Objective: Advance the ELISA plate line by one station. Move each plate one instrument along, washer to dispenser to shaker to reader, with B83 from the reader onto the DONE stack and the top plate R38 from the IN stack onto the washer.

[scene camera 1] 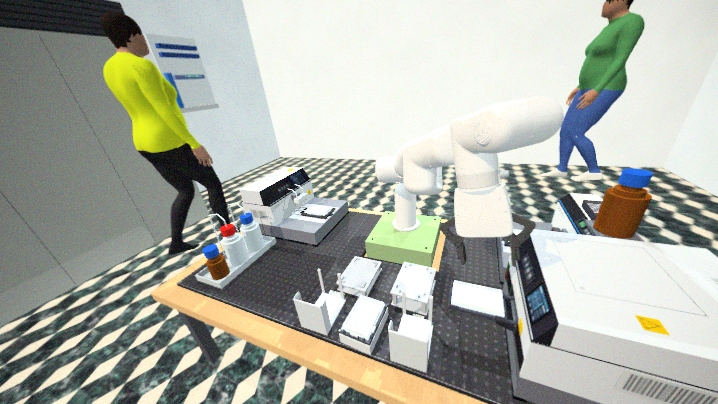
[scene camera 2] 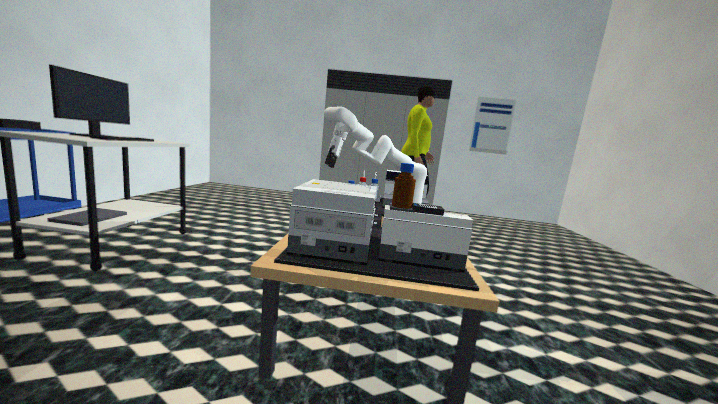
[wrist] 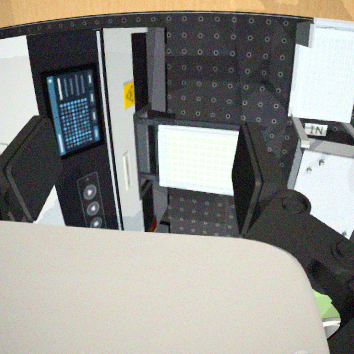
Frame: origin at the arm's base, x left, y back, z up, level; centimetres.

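Seen in the pictures: gripper, fingertip midpoint: (scene camera 1: 487, 262) (scene camera 2: 329, 165) (wrist: 143, 143); arm's base at its link origin: (scene camera 1: 405, 224) (wrist: 328, 332).
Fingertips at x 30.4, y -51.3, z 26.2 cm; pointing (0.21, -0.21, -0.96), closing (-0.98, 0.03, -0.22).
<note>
Offsets run from my fingertips to a thing's middle. "spot": to the spot under its first point.
My gripper (scene camera 1: 487, 257) (scene camera 2: 330, 156) (wrist: 143, 143) is open and empty, above and between the reader's front and its carrier. A plate with pale green wells @[dx +0.0, dy +11.0, dz -21.2 cm] (scene camera 1: 476, 297) (wrist: 197, 159) lies flat on the carrier at the front of the reader @[dx +28.5, dy +11.3, dz -20.1 cm] (scene camera 1: 627, 281) (scene camera 2: 331, 216); the right finger overlaps its edge in the wrist view. The stack marked IN shows a pale plate @[dx -15.5, dy +0.0, dz -30.8 cm] (wrist: 327, 75) in the wrist view. A white stack holder @[dx -45.5, dy +0.0, dz -27.2 cm] (scene camera 1: 313, 311) stands further left. A plate @[dx -30.2, dy -0.6, dz -27.4 cm] (scene camera 1: 365, 319) sits on a white block between the holders. Another dark-rimmed plate @[dx -78.0, dy +49.7, dz -23.7 cm] (scene camera 1: 317, 211) is on the tubed instrument. Plate names are unreadable.
A bottle tray @[spot: dx -102.1, dy -3.7, dz -30.7 cm] (scene camera 1: 203, 277) stands at the left. The green arm base (scene camera 1: 396, 248) stands behind two low white units @[spot: dx -39.3, dy +17.0, dz -29.9 cm] (scene camera 1: 360, 275) @[spot: dx -18.9, dy +17.5, dz -27.6 cm] (scene camera 1: 414, 282). A brown bottle @[spot: dx +33.4, dy +35.3, dz -3.0 cm] (scene camera 1: 622, 213) (scene camera 2: 403, 189) stands at the back right. Two people stand beyond the table (scene camera 1: 251, 341).
</note>
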